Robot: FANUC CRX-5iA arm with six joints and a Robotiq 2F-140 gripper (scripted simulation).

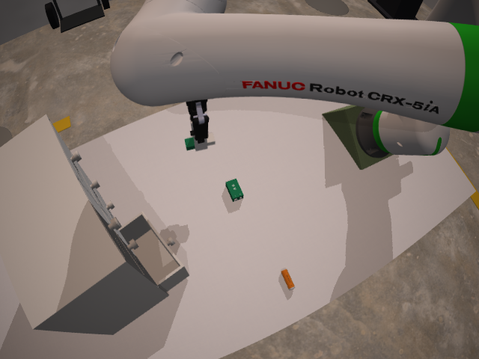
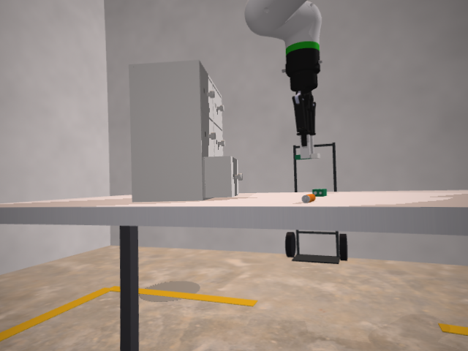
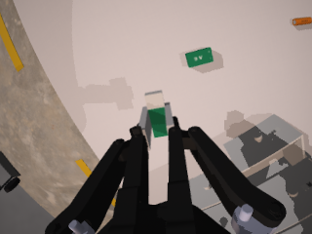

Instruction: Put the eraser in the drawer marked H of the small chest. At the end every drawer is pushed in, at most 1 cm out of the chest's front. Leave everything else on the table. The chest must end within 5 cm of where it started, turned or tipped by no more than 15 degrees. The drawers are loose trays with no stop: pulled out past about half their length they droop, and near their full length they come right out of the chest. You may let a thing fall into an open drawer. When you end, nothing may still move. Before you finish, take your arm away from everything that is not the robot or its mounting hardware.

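Now: hand 20 cm short of the drawer H, 22 cm to the right of it and 10 cm above it. Round my hand: orange cylinder 10 cm behind, 33 cm to the left, 13 cm below; eraser 1 cm behind, 3 cm below.
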